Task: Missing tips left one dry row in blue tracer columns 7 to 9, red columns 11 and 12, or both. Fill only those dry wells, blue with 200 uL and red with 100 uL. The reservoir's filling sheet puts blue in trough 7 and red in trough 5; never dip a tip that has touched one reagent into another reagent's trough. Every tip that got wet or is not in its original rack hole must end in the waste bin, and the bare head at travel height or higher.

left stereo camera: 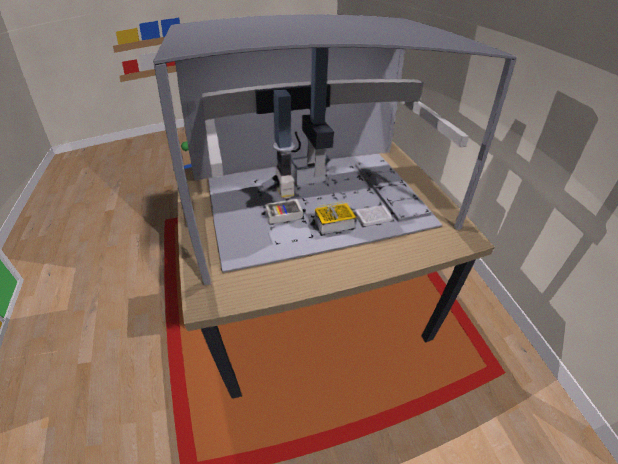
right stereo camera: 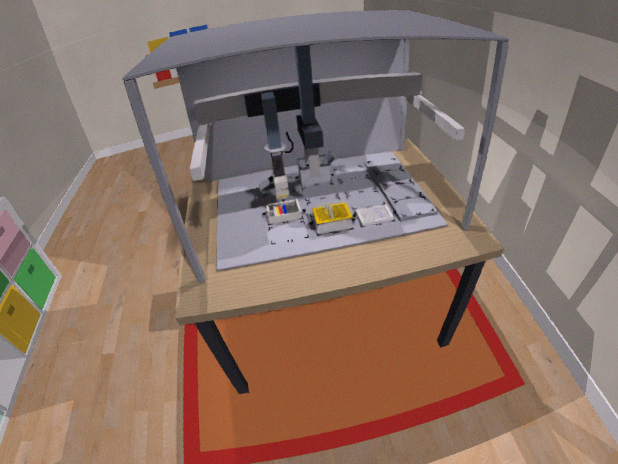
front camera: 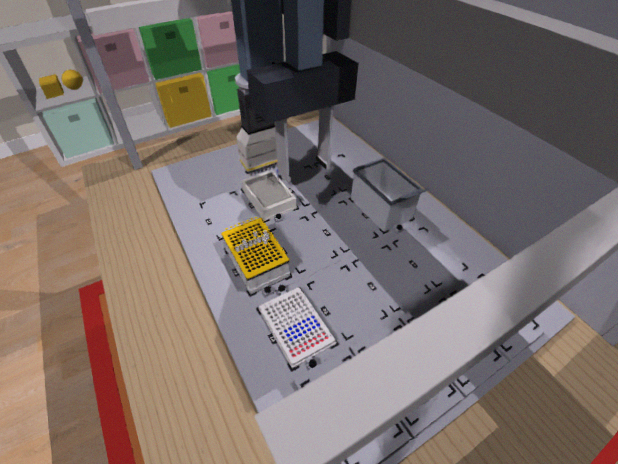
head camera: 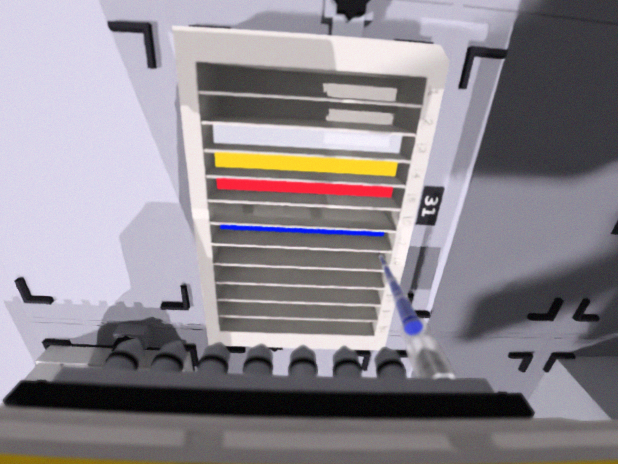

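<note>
The pipetting head (front camera: 257, 149) (left stereo camera: 286, 186) (right stereo camera: 281, 186) hangs over the reservoir (front camera: 280, 207) (head camera: 186, 150). In the head view one tip (head camera: 400, 300) with blue liquid is on the rightmost channel, its end clear of the blue liquid (head camera: 300, 230) in trough 7; seven channels are bare. Red liquid (head camera: 300, 187) lies in trough 5. The tip rack (front camera: 270, 281) holds clear tips (front camera: 255, 240). The well plate (front camera: 317, 350) shows blue wells (front camera: 302, 328) and red wells (front camera: 310, 345); single wells are small. The waste bin (front camera: 372, 207) stands behind. The parked plate gripper (front camera: 306, 176) is open and empty.
Yellow liquid (head camera: 305, 164) lies in trough 4 and pale liquid (head camera: 270, 136) in trough 3. A pale beam (front camera: 440, 345) crosses the front camera's foreground. Frame posts (left stereo camera: 182, 175) (right stereo camera: 165, 180) stand at the table's left side. A low plate carrier (left stereo camera: 395, 195) lies at the deck's right.
</note>
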